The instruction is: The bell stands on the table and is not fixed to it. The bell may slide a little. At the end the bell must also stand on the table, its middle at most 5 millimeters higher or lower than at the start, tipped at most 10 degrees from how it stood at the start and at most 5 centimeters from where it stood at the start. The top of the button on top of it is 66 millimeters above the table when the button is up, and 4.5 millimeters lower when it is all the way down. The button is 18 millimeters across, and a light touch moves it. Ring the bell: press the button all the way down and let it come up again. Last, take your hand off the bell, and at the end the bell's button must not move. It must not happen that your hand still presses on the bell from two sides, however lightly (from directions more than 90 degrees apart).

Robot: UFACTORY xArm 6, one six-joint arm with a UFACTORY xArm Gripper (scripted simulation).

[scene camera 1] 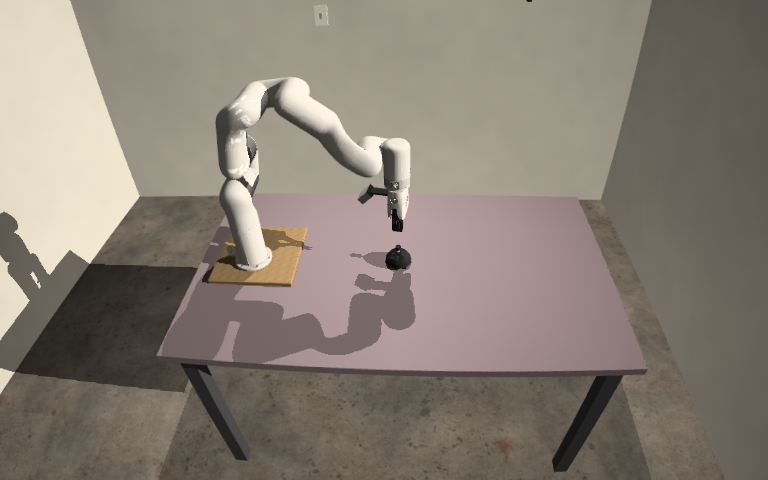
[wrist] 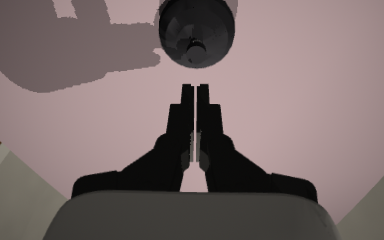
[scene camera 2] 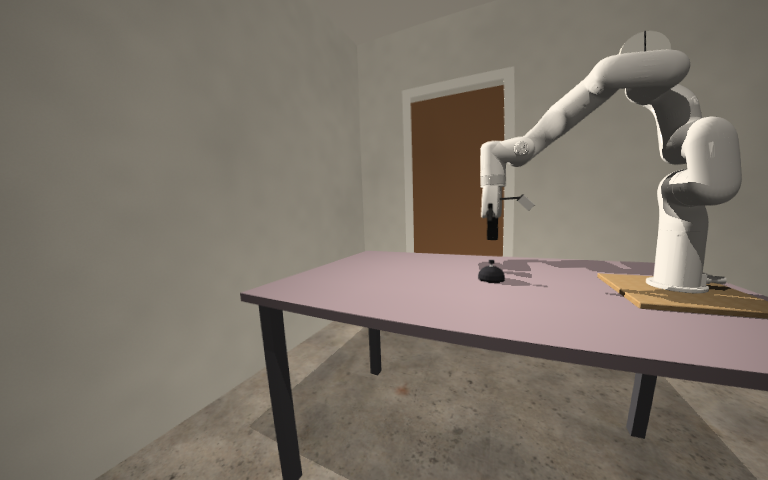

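Gripper [scene camera 2: 492, 239] [scene camera 1: 397, 230] [wrist: 195, 101] visible.
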